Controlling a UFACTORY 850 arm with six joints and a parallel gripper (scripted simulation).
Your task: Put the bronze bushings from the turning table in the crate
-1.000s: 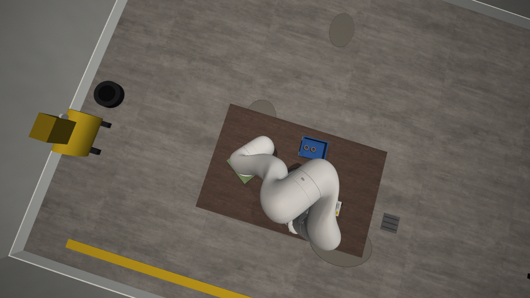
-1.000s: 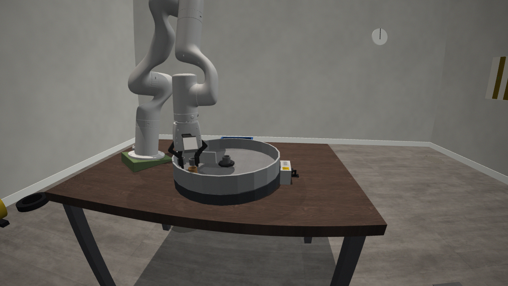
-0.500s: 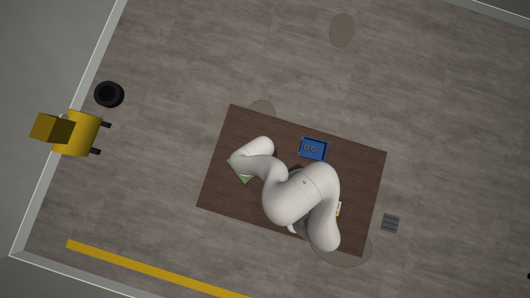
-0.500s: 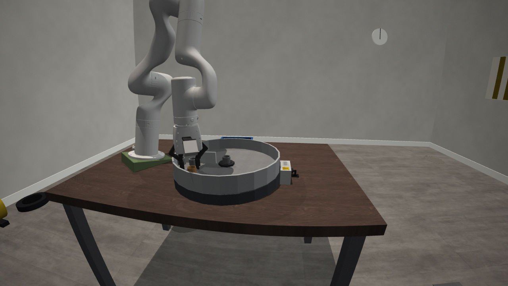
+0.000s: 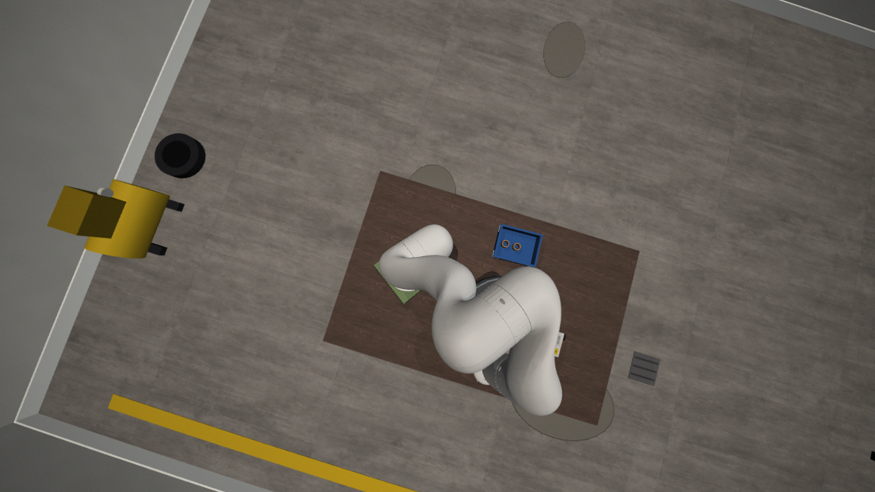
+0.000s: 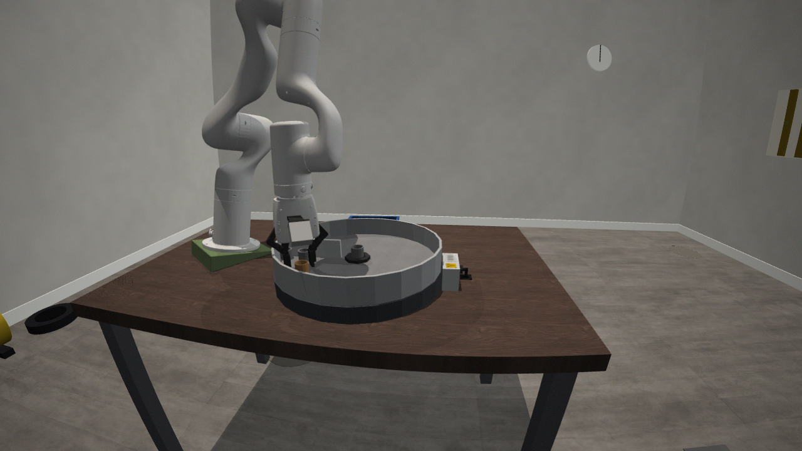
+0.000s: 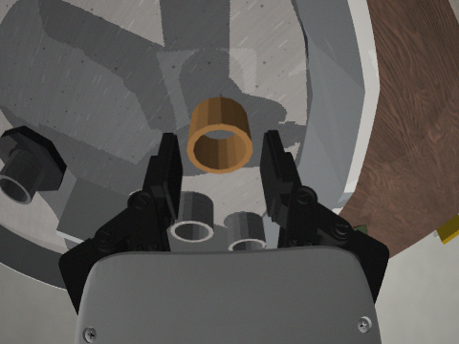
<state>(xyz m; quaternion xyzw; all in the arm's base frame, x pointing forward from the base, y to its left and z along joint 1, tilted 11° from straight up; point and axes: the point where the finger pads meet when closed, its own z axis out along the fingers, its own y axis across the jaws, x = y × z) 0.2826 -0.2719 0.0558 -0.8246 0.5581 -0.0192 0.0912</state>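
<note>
My gripper is now 170 mm short of the blue crate, 410 mm to the right of it and 50 mm above it. Also, from my hand: grey turning table: 130 mm ahead, 60 mm to the left, 30 mm below.
</note>
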